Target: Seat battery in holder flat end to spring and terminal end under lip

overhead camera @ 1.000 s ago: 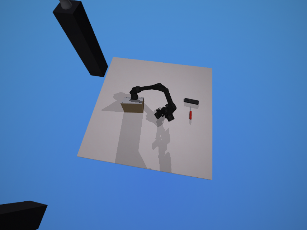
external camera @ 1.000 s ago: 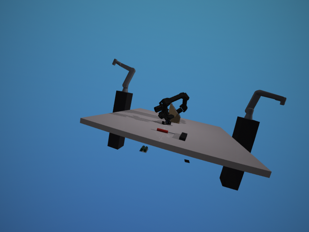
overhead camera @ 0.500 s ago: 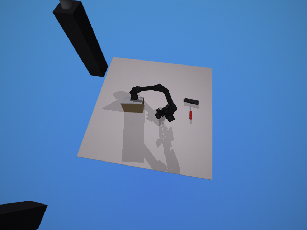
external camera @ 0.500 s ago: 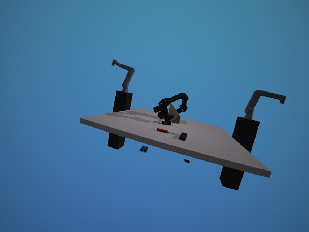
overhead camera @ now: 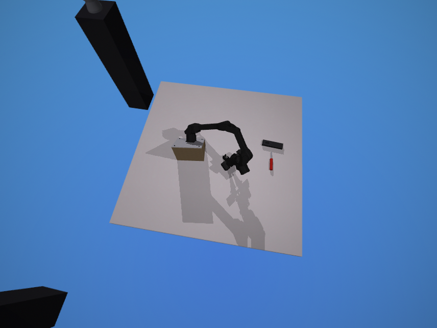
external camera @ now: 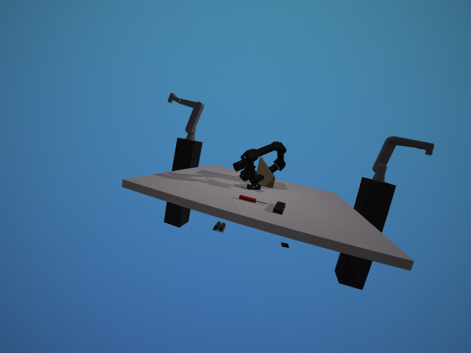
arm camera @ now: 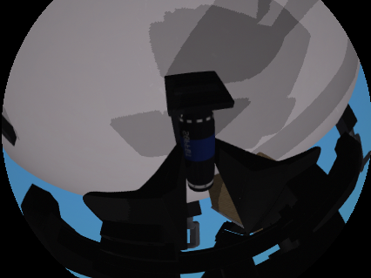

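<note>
The battery is 1 cm above my gripper tip. The rest, counted from my gripper tip: red-handled screwdriver (32 cm ahead, 6 cm to the left, 1 cm below); then black box (32 cm ahead, 20 cm to the left, 1 cm below).
</note>
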